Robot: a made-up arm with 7 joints.
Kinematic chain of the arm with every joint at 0, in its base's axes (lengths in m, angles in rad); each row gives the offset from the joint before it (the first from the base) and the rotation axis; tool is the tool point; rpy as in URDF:
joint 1: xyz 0 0 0 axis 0.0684 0.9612 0.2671
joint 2: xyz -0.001 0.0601 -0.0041 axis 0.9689 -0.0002 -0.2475
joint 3: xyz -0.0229 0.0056 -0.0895 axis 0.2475 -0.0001 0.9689
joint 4: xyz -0.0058 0 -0.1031 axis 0.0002 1 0
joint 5: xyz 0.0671 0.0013 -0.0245 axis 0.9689 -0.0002 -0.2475
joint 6: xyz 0.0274 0 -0.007 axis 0.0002 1 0
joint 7: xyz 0.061 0 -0.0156 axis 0.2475 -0.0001 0.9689
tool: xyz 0 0 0 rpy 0 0.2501 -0.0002
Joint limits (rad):
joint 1: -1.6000..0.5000
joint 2: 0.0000..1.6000
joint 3: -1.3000..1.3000
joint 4: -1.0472..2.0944
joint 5: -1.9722..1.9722
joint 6: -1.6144..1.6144
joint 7: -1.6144..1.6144
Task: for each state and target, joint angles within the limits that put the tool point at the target. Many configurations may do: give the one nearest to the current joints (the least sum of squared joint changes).
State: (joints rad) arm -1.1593 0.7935 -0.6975 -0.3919 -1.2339 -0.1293 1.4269
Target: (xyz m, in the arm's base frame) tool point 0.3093 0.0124 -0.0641
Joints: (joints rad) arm -1.2021 0.5691 -0.7877 0.2913 -1.2354 -0.0059 1.4269
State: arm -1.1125 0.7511 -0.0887 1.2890 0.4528 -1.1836 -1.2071
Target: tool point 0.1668 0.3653 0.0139
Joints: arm -0.9692 1.4626 -0.0033 1.6010 0.3798 -0.7882 -1.2071
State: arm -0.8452 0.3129 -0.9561 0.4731 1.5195 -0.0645 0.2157
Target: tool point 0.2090 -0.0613 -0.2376
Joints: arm -0.7964 0.1265 -1.0276 0.6412 1.5254 -0.0796 0.2157
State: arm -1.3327 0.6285 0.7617 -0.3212 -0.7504 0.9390 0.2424
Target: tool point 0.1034 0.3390 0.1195
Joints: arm -1.3163 1.2577 1.2966 0.2694 -0.4990 0.7776 0.2424
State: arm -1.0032 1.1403 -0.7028 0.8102 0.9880 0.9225 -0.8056
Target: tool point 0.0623 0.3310 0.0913
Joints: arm -1.1319 1.5863 -0.9444 1.7292 1.0157 1.6144 -0.8056
